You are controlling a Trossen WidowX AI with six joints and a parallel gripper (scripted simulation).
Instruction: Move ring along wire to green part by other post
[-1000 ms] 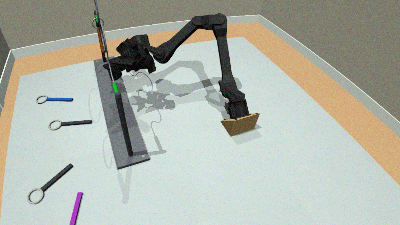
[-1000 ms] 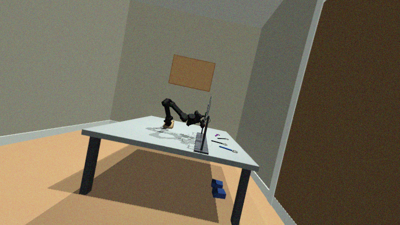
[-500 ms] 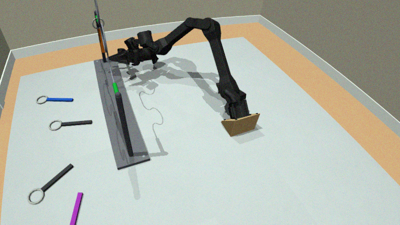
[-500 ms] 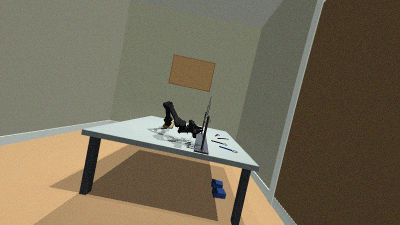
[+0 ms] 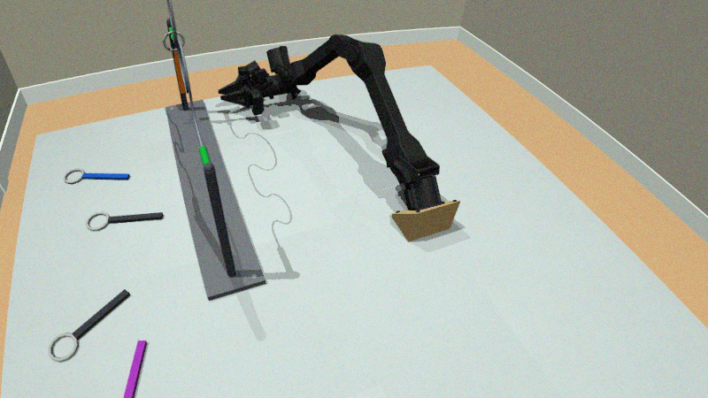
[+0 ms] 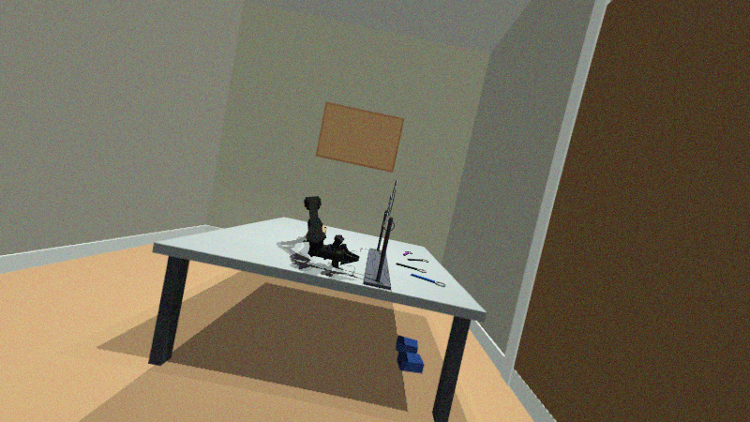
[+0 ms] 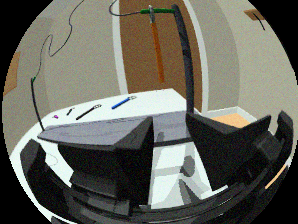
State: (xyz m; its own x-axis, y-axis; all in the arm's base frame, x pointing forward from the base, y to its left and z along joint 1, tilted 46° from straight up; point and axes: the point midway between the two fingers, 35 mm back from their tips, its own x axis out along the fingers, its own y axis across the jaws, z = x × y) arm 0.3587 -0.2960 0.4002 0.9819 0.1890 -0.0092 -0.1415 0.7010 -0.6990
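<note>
The ring with orange handle lies 130 mm above my gripper tip, 90 mm ahead of it and 10 mm to the left of it. The rest, counted from my gripper tip: blue-handled ring: 340 mm ahead, 190 mm to the left, 70 mm below.
</note>
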